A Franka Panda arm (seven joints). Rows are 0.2 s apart.
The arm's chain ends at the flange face. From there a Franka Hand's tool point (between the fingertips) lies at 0.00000 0.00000 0.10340 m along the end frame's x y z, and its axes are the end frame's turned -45 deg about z.
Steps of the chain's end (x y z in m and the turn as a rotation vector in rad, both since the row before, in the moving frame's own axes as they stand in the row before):
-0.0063 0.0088 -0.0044 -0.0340 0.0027 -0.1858
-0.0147 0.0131 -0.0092 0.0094 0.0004 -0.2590
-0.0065 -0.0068 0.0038 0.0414 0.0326 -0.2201
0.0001 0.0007 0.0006 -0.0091 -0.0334 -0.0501
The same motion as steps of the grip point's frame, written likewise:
-0.0127 0.0046 -0.0045 -0.0260 -0.0221 -0.1858
-0.0190 -0.0019 -0.0092 0.0064 0.0069 -0.2590
0.0055 -0.0106 0.0037 0.0062 0.0523 -0.2201
-0.0036 -0.0011 0.0005 0.0172 -0.0301 -0.0501

